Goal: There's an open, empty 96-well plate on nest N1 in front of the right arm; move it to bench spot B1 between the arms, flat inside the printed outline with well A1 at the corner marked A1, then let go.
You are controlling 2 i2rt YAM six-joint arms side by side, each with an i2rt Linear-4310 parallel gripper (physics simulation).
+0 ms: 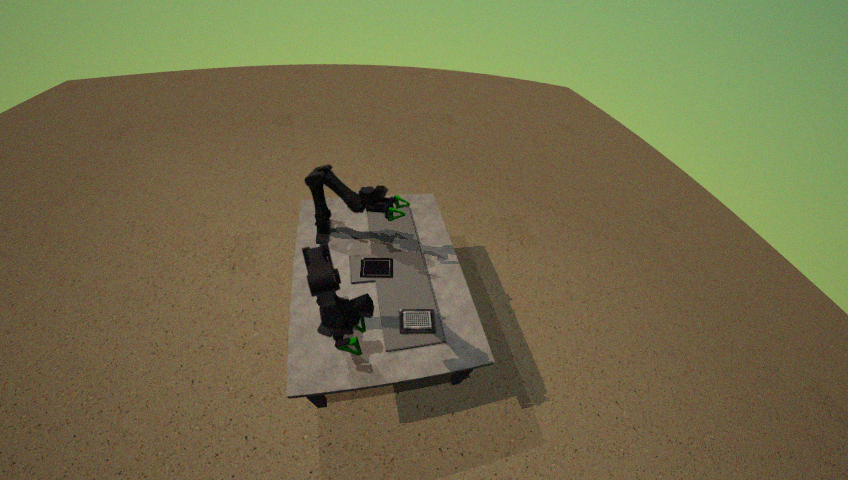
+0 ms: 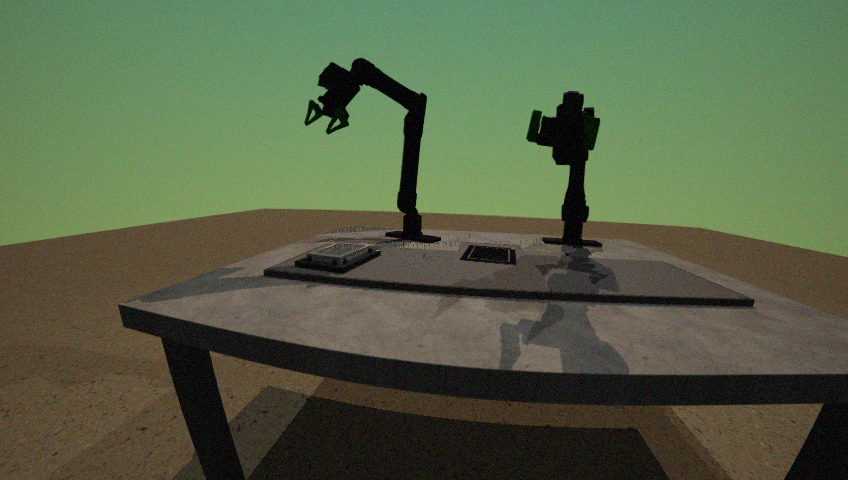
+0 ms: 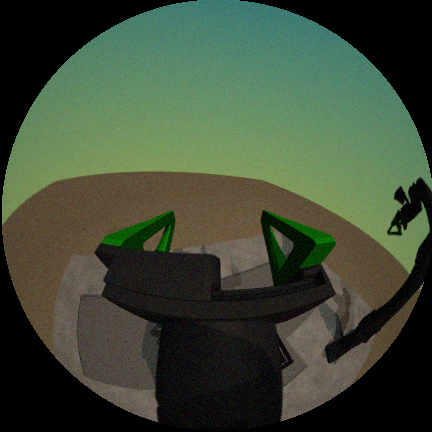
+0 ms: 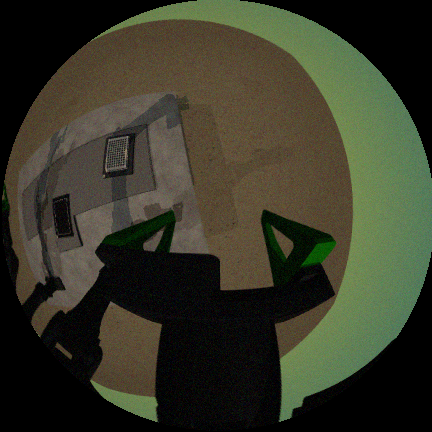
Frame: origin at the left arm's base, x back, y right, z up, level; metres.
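Where they show: left gripper, fingertip midpoint: (image 1: 407, 209) (image 2: 558, 116) (image 3: 217, 214); right gripper, fingertip midpoint: (image 1: 362, 342) (image 2: 315, 128) (image 3: 388, 228) (image 4: 217, 214); left arm's base, link origin: (image 1: 323, 230) (image 2: 571, 243) (image 4: 54, 283); right arm's base, link origin: (image 2: 412, 237) (image 3: 343, 344).
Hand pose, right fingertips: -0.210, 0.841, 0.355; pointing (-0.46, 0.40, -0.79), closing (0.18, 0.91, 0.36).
Note:
Each offset is from my right fingertips to the top centre of the thing, as dx, dy, dz. "pt": to the spot under its first point. Level surfaces: height alone.
A pale 96-well plate @(-0.248, -0.212, -0.316) (image 1: 417, 320) (image 2: 338, 251) (image 4: 118, 154) sits flat in the dark nest N1 (image 1: 404, 330) (image 2: 308, 264) (image 4: 128, 169). The dark pad of spot B1 @(pt -0.087, -0.541, -0.340) (image 1: 376, 267) (image 2: 489, 253) (image 4: 62, 215), with a pale printed outline, lies between the arms; its A1 mark is too small to read. My right gripper (image 1: 355, 334) (image 2: 321, 118) (image 4: 217, 214) is open and empty, high in the air, away from the plate. My left gripper (image 1: 398, 207) (image 2: 562, 129) (image 3: 217, 214) is open and empty, raised far from the plate.
A thin grey board @(dz -0.343) (image 1: 404, 289) (image 2: 416, 270) (image 4: 85, 184) lies under the nest and the pad on the stone-look table @(dz -0.355) (image 1: 321, 374) (image 2: 357, 333). Both arms stand along one long edge of the table. Their shadows cross the board.

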